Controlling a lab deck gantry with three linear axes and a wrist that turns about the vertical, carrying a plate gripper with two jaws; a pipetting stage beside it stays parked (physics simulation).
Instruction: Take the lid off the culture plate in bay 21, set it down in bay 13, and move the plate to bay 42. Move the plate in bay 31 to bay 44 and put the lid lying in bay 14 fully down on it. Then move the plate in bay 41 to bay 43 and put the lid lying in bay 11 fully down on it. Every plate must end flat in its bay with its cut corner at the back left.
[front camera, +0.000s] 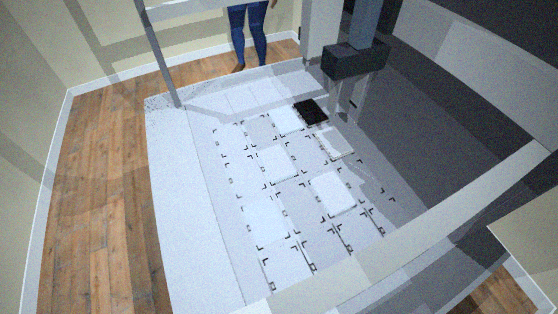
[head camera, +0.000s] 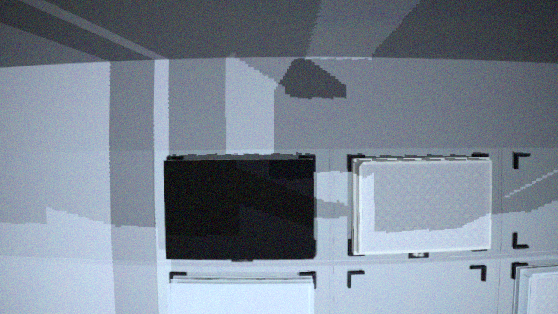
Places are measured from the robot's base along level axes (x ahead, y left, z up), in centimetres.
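Pixels of known places: gripper, fingertip midpoint: (front camera: 342, 108); robot's base, origin of the base link: (front camera: 213, 131).
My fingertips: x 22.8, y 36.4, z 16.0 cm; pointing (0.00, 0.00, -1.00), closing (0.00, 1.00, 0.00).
Note:
Ahead of a thing's pixels: the offset from my fingertips to its top centre. "spot": to the spot under its first point.
The plate from bay 21 {spot: dx +1.1, dy -0.4, dz -14.5 cm} (front camera: 334, 143) (head camera: 432, 200), pale and unlidded, lies flat in bay 42. A black plate {dx -16.4, dy +0.0, dz -14.3 cm} (front camera: 310, 112) (head camera: 240, 210) lies in bay 41. The white plate in bay 31 {spot: dx -14.7, dy -11.0, dz -14.3 cm} (front camera: 286, 121) (head camera: 242, 299) lies in front of the black one, partly cut off in the head view. In the front view a white lid {dx +16.4, dy -32.1, dz -15.2 cm} (front camera: 265, 221) lies in bay 13. Lids in bays 11 and 14 cannot be made out against the bright deck. My gripper (front camera: 346, 107) is open and empty, raised near the back row beside bays 41 and 42; its jaws do not show in the head view.
In the front view another plate {dx +0.0, dy -21.4, dz -14.5 cm} (front camera: 276, 163) lies in bay 22. A further plate {dx +16.4, dy -10.7, dz -14.5 cm} (front camera: 333, 193) (head camera: 542, 295) lies in bay 33. Dark corner brackets mark the bays. A grey post (front camera: 161, 57) stands at the deck's back left, and a pale frame beam {spot: dx +32.9, dy +2.0, dz -14.5 cm} (front camera: 400, 220) crosses the front right.

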